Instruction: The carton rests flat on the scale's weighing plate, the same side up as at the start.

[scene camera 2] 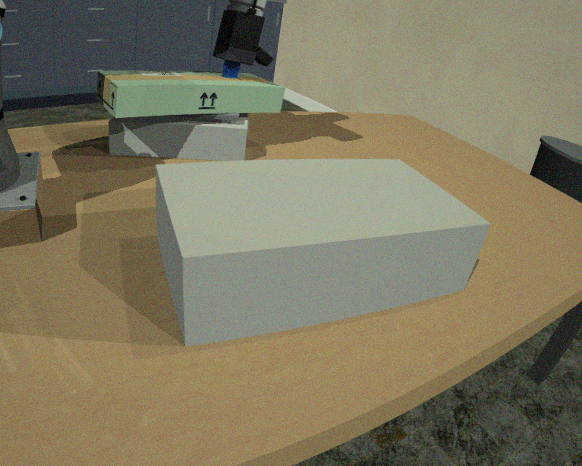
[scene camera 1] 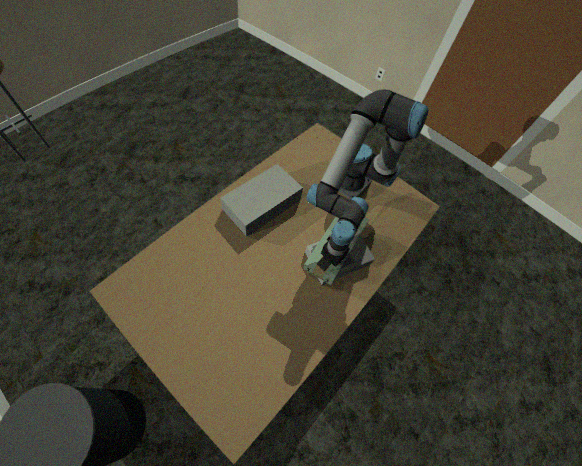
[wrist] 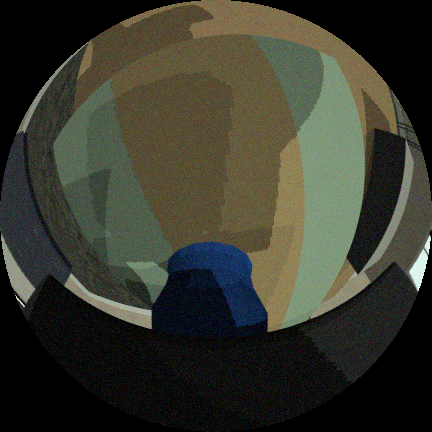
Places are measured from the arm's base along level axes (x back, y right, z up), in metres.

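Pixels of known places: hand at its tool point: (wrist: 216,260); arm's base at its link origin: (scene camera 1: 350,179).
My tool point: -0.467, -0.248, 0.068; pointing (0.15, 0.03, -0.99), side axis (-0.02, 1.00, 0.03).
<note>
Ahead of a thing's pixels: the offset from my tool point to its top centre, as dx, dy, dz. Level surfaces: height alone.
The green carton @[+0.082, +0.033, +0.030] (scene camera 1: 314,262) (scene camera 2: 155,100) (wrist: 332,175) with a tan tape strip lies over the grey scale @[+0.090, +0.000, -0.046] (scene camera 1: 364,257) (scene camera 2: 220,142). In scene camera 2 it looks close to level, and the arrows on its side point up. Its right end there reaches out past the scale's body. The carton hides most of the weighing plate; I cannot tell if its underside rests fully on the plate. My gripper's blue suction cup (scene camera 2: 231,70) (wrist: 210,255) is on the carton's taped top, towards the right end in scene camera 2, and my tool leans a little.
A large grey box @[+0.029, +0.472, -0.031] (scene camera 1: 261,197) (scene camera 2: 320,215) stands on the wooden table @[dz -0.133] (scene camera 1: 200,320) (scene camera 2: 300,390), apart from the scale. The arm's base plate shows at the left edge in scene camera 2. A dark round object (scene camera 1: 55,425) (scene camera 2: 565,165) stands beyond the table edge.
</note>
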